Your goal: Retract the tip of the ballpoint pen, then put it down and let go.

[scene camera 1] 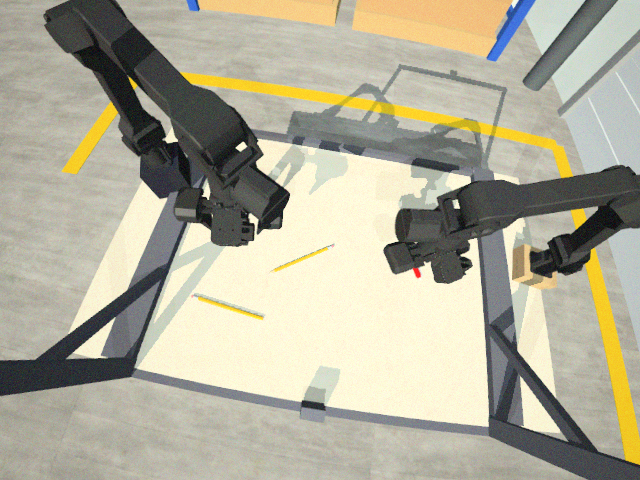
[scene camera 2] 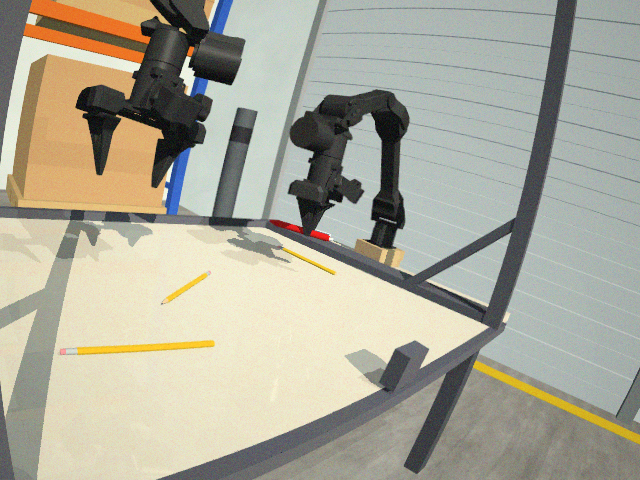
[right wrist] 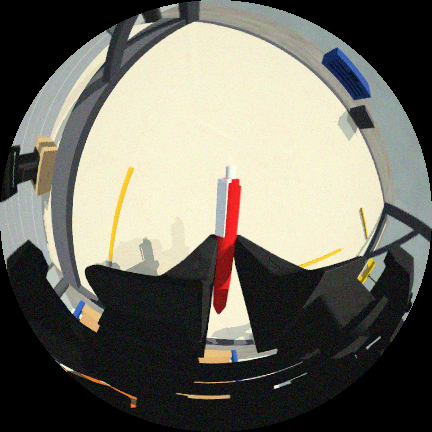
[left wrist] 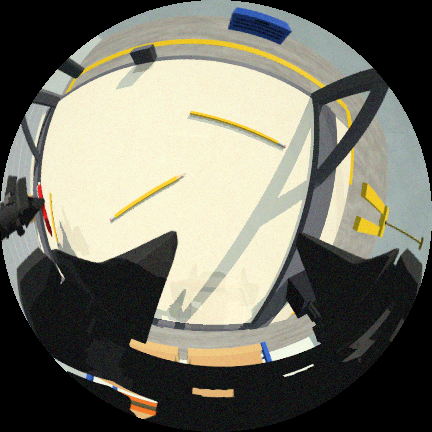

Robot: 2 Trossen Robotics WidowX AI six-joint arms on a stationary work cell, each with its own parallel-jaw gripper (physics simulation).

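Frame: origin at the left arm's base, x ahead, y left, z up, level; centimetres.
Seen in the pictures: left gripper, between the fingertips: (scene camera 2: pixel 127 181) (left wrist: pixel 240 238); right gripper, between the fingertips: (scene camera 1: pixel 410 261) (scene camera 2: pixel 307 235) (right wrist: pixel 224 240) (left wrist: pixel 43 201); left arm's base, origin of its link: (scene camera 1: pixel 159 158); right arm's base, origin of its link: (scene camera 1: pixel 540 264) (scene camera 2: pixel 381 244).
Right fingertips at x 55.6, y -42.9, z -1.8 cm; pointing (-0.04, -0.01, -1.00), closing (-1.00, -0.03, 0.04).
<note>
Offsets run from my right fingertips to a thing's top centre. Level surfaces: height alone.
The red ballpoint pen @(dx +0.0, dy +1.9, dz +1.6 cm) (scene camera 1: pixel 417 272) (scene camera 2: pixel 319 235) (left wrist: pixel 46 217) (right wrist: pixel 232 210) is held roughly level above the cream table top @(dz -8.8 cm) (scene camera 1: pixel 361 341) (scene camera 2: pixel 310 330). My right gripper (scene camera 1: pixel 424 261) (scene camera 2: pixel 308 232) (left wrist: pixel 43 201) (right wrist: pixel 224 240) is shut on its barrel. In the right wrist view the white button sticks out at the pen's upper end, beside the pale clip. The dark red cone points down between the fingers, and no writing point can be made out there. My left gripper (scene camera 1: pixel 209 214) (scene camera 2: pixel 127 180) (left wrist: pixel 240 238) is open and empty, high above the table's left part.
One yellow pencil @(dx -24.5, dy +9.8, dz -8.0 cm) (scene camera 1: pixel 302 258) (scene camera 2: pixel 186 287) (left wrist: pixel 147 198) lies mid-table, another @(dx -45.3, dy +2.2, dz -8.1 cm) (scene camera 1: pixel 230 307) (scene camera 2: pixel 136 347) (left wrist: pixel 235 129) at front left, and a third @(dx +15.1, dy +3.6, dz -8.1 cm) (scene camera 2: pixel 310 260) (right wrist: pixel 121 215) near the right rail. A dark block @(dx -30.7, dy -24.5, dz -3.1 cm) (scene camera 1: pixel 312 410) (scene camera 2: pixel 404 365) (right wrist: pixel 362 117) stands at the front edge.
</note>
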